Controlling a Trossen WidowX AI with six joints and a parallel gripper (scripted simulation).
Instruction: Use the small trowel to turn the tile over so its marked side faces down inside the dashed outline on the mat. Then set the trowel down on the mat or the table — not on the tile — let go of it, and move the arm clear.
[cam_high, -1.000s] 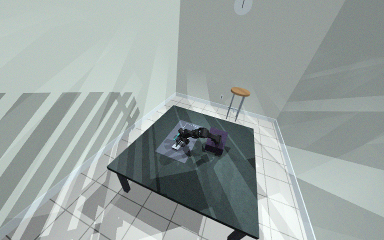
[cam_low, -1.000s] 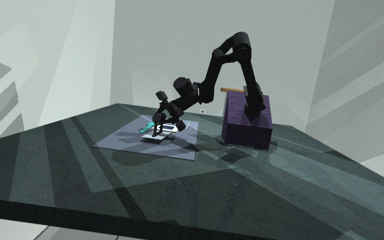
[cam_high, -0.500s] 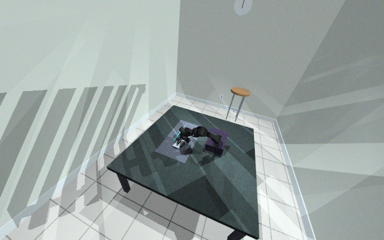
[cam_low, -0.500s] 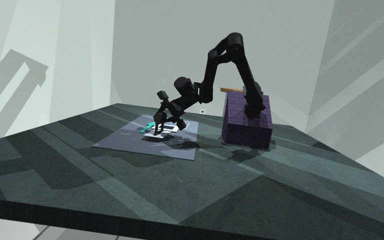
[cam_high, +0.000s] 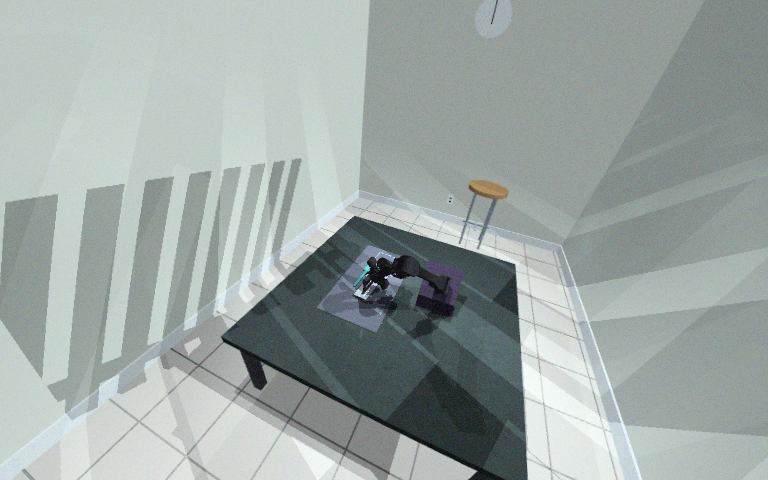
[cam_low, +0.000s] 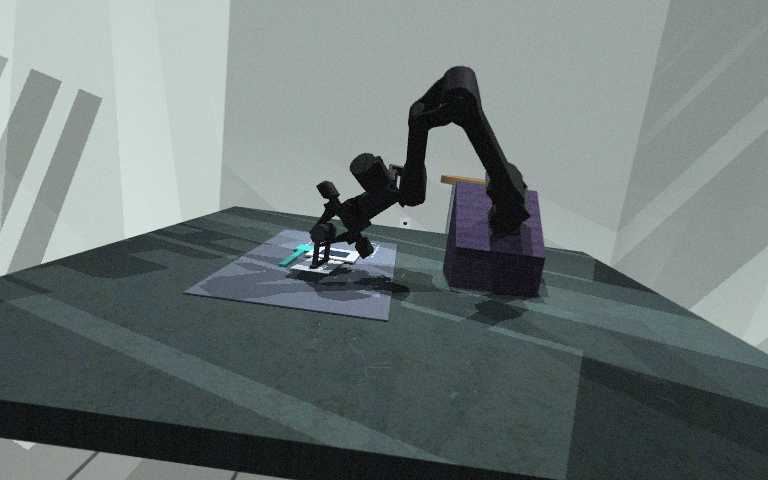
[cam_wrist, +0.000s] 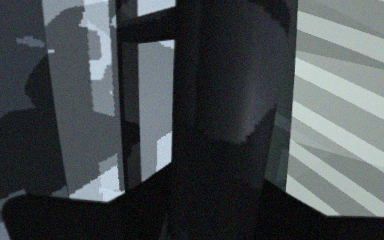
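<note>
Now: the grey mat 20 mm behind my gripper tip, 40 mm to the right of it and 80 mm below it. Round my gripper tip: teal piece: 40 mm ahead, 80 mm to the right, 50 mm below; then tile: 40 mm behind, 100 mm to the right, 50 mm below; then small trowel: 30 mm behind, 10 mm below.
</note>
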